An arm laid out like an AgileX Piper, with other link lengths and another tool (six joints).
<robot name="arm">
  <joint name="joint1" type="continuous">
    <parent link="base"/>
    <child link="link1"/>
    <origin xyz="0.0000 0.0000 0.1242" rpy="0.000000 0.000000 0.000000"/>
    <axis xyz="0 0 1"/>
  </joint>
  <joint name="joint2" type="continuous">
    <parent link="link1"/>
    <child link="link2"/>
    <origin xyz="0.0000 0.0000 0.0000" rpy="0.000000 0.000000 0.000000"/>
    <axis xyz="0 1 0"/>
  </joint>
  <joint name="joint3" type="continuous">
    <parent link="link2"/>
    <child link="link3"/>
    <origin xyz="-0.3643 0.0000 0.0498" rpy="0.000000 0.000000 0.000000"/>
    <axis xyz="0 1 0"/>
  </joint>
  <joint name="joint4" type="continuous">
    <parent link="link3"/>
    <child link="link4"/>
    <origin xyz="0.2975 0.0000 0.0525" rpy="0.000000 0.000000 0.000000"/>
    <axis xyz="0.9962 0 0.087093"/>
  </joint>
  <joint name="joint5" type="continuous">
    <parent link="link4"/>
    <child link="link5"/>
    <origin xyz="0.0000 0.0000 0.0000" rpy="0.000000 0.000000 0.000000"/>
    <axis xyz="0 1 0"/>
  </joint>
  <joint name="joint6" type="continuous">
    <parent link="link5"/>
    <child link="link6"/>
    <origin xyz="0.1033 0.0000 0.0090" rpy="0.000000 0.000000 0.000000"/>
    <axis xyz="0.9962 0 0.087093"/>
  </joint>
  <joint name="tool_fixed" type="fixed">
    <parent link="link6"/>
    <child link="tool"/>
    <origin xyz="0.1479 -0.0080 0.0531" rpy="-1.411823 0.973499 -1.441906"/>
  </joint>
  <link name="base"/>
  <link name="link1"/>
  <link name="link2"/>
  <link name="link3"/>
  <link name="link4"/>
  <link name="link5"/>
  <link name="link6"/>
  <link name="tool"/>
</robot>
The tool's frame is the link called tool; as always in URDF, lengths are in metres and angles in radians. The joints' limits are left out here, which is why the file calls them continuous.
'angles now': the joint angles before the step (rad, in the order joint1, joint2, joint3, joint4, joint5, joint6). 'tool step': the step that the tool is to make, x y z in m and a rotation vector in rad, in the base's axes. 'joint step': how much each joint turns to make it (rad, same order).
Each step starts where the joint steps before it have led.
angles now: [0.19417, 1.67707, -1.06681, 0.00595, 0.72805, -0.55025]
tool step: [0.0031, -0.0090, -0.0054, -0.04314, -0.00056, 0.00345]
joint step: [-0.00003, 0.01267, -0.00199, -0.05916, -0.00247, 0.02777]
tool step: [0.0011, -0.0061, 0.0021, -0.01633, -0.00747, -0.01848]
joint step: [-0.00005, -0.00476, 0.00027, -0.03346, 0.00203, 0.03712]
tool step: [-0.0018, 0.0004, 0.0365, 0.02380, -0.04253, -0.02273]
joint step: [0.00008, -0.06420, -0.02833, 0.01390, 0.04710, 0.01384]
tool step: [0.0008, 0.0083, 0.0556, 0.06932, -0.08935, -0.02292]
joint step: [0.00007, -0.08440, -0.04344, 0.05396, 0.02686, 0.00238]
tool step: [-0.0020, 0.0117, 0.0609, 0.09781, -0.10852, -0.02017]
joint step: [0.00005, -0.08518, -0.04138, 0.07629, 0.00111, 0.00194]
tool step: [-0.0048, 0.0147, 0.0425, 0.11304, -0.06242, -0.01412]
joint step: [-0.00016, -0.05085, -0.03140, 0.10000, -0.00087, -0.00025]
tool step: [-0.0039, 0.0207, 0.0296, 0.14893, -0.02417, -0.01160]
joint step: [0.00017, -0.02415, -0.01993, 0.14314, -0.00839, -0.00173]
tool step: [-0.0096, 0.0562, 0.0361, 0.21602, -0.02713, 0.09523]
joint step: [0.03092, -0.00044, -0.01837, 0.29185, -0.01566, -0.12632]
